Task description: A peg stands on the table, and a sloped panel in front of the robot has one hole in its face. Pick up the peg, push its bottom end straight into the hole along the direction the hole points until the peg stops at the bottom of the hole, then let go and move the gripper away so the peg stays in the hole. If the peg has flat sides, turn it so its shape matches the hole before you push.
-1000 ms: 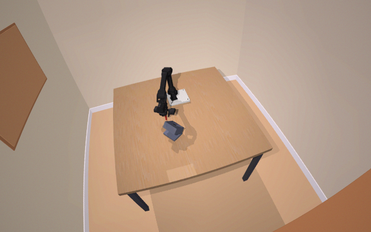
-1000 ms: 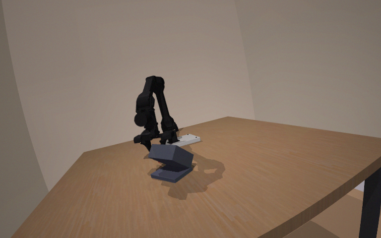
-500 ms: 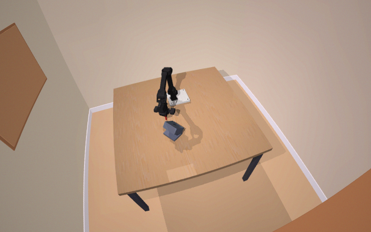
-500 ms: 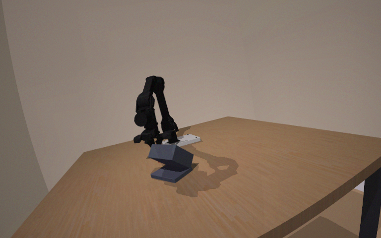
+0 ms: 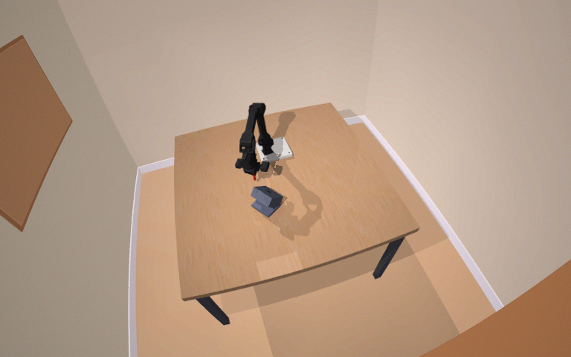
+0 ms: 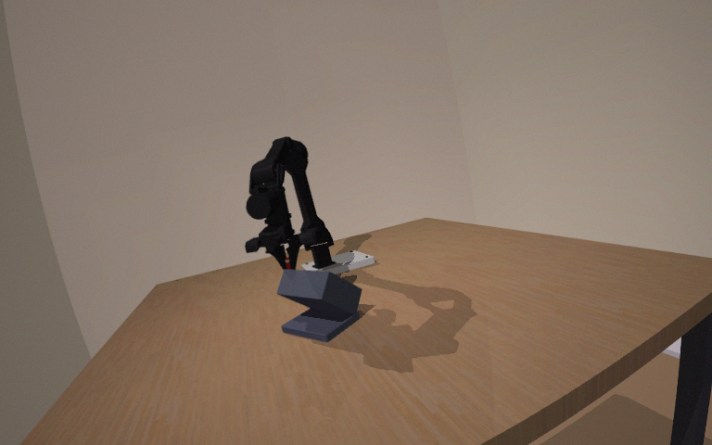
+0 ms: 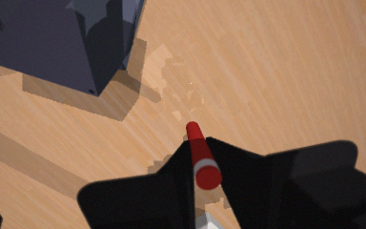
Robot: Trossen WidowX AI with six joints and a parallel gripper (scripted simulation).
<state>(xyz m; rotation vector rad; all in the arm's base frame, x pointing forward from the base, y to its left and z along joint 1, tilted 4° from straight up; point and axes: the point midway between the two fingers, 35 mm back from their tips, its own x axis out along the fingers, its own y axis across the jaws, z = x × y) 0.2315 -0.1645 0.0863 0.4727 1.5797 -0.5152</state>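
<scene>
My gripper tip is now 17 cm short of the sloped panel, 1 cm to the right of it and 1 cm above it. Also, from my gripper tip: red peg (2 cm above).
</scene>
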